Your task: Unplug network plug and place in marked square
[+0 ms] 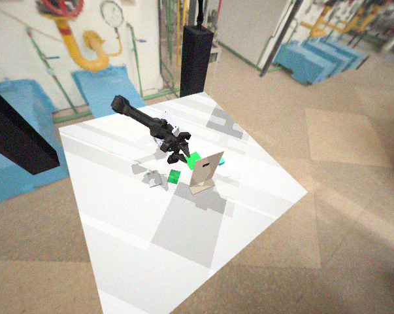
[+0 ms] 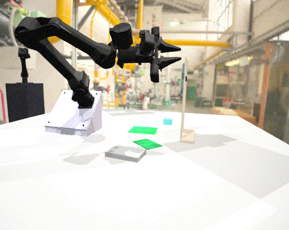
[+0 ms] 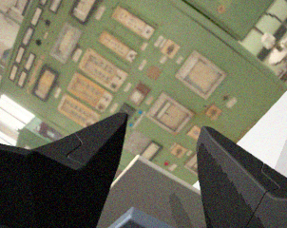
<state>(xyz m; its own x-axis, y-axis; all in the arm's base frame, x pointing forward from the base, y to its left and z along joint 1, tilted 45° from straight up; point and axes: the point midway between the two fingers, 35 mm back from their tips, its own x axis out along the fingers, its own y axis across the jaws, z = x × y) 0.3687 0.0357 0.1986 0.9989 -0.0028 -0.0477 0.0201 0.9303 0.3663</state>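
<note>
Now: gripper tip 20 mm short of the tan network plug, 120 mm to the right of it and 80 mm above it. Also, from my gripper tip: flat grey slab (150 mm behind, 130 mm to the right, 310 mm below); then upright panel (40 mm ahead, 110 mm to the left, 170 mm below); then green marked square (140 mm behind, 180 mm to the left, 320 mm below).
</note>
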